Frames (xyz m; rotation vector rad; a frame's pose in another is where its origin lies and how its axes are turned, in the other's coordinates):
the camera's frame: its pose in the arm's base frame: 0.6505 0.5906 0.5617 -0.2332 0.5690 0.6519
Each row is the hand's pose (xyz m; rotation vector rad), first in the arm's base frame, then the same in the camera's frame.
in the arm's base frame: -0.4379 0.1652 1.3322 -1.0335 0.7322 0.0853
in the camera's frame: -1.3596 0.3327 0.0118 -0.5145 0.4873 -0.6489
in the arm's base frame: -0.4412 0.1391 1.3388 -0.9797 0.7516 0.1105
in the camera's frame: -1.3787 0.3144 0.0060 -0.4664 0.4811 -0.6138
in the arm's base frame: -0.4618 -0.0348 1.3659 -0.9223 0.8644 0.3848
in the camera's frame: -1.4954 0.1916 -0.0459 -0.4504 0.5320 -0.3288
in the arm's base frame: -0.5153 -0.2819 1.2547 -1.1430 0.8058 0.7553
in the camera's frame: -1.5922 0.0369 -0.2533 -0.7520 0.5325 -0.0321
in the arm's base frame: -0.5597 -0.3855 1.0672 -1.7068 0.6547 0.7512
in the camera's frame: -1.5672 -0.0099 -0.4655 -1.2835 0.6318 -0.1190
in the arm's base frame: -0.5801 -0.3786 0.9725 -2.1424 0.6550 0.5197
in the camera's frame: -1.5233 0.0111 -0.5495 -1.6109 0.8497 -0.3417
